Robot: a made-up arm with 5 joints.
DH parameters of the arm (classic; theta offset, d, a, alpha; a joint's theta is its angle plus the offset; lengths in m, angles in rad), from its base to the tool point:
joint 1: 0 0.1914 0 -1.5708
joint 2: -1.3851 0 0.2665 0
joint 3: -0.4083 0 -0.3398 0
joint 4: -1.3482 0 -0.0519 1.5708
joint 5: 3.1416 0.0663 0 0
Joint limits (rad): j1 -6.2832..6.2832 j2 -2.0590..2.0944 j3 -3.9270..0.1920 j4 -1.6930..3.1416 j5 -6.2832..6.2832
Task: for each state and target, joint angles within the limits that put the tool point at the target. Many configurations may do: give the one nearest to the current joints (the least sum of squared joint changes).
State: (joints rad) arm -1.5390 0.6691 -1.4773 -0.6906 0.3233
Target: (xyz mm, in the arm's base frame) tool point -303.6 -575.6 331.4
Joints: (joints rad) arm -2.0562 0.9445 -2.2347 -0.1953 0.3233
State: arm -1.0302 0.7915 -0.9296 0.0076 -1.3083
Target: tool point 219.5 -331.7 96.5
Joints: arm -0.9862 0.3497 -0.7150 -0.0278 -1.3083
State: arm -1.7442 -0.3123 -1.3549 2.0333 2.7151
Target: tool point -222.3 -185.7 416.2
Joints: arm -2.4457 -0.3720 -1.1151 2.1216 2.7151
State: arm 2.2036 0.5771 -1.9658 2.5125 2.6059
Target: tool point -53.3 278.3 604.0
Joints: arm 1.7600 -0.0698 -2.0298 2.7133 2.6059
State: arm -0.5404 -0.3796 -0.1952 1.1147 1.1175
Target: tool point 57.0 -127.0 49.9
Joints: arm -1.1489 0.0005 -0.1068 1.0090 1.1175
